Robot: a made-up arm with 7 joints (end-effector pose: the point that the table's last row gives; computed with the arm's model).
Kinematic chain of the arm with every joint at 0, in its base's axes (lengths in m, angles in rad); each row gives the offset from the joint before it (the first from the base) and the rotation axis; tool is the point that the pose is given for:
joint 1: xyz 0 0 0.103 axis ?
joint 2: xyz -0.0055 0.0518 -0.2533 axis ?
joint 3: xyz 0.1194 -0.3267 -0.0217 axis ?
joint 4: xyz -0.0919 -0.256 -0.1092 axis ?
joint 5: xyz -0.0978 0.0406 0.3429 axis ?
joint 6: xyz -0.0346 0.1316 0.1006 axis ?
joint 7: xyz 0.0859 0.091 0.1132 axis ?
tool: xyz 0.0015 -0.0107 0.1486
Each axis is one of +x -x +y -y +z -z.
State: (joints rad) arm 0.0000 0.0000 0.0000 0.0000 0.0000 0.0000 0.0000
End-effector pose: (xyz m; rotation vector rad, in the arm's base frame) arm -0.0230 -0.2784 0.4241 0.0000 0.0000 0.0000
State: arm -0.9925 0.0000 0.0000 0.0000 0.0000 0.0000 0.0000
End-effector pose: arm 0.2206 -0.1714 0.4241 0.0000 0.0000 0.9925
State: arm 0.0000 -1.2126 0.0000 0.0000 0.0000 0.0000 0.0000
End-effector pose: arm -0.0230 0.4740 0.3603 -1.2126 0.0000 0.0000
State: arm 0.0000 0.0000 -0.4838 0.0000 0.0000 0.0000 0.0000
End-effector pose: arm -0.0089 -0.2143 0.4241 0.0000 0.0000 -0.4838
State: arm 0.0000 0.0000 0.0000 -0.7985 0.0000 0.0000 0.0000
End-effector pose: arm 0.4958 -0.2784 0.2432 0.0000 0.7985 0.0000
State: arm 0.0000 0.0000 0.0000 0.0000 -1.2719 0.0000 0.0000
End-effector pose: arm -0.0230 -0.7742 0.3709 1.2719 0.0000 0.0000
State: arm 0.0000 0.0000 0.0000 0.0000 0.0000 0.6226 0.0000
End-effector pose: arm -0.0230 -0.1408 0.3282 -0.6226 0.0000 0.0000
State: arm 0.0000 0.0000 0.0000 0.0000 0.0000 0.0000 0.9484
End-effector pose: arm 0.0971 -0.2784 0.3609 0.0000 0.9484 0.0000
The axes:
joint 1: -z
joint 2: +x
joint 3: +z
joint 4: -y
joint 5: -x
joint 6: -x
joint 7: +y

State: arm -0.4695 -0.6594 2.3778 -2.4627 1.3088 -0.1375 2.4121
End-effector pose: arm 0.3184 -0.2551 -0.1945 1.1906 1.5756 1.4203
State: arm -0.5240 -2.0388 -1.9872 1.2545 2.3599 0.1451 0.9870
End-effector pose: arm -0.0791 0.0578 0.0668 -1.1426 0.9158 2.0107
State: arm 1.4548 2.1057 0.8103 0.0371 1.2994 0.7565 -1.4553
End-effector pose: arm 0.3386 0.1229 -0.6003 -1.8136 -1.5599 -1.2060
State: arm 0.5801 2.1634 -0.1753 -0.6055 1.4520 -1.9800 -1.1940
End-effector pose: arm 0.0917 -0.0140 -0.6886 2.4257 -0.3892 -1.3087
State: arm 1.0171 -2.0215 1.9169 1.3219 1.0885 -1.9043 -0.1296
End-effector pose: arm 0.5645 -0.2464 0.6219 0.9056 0.8148 0.0895
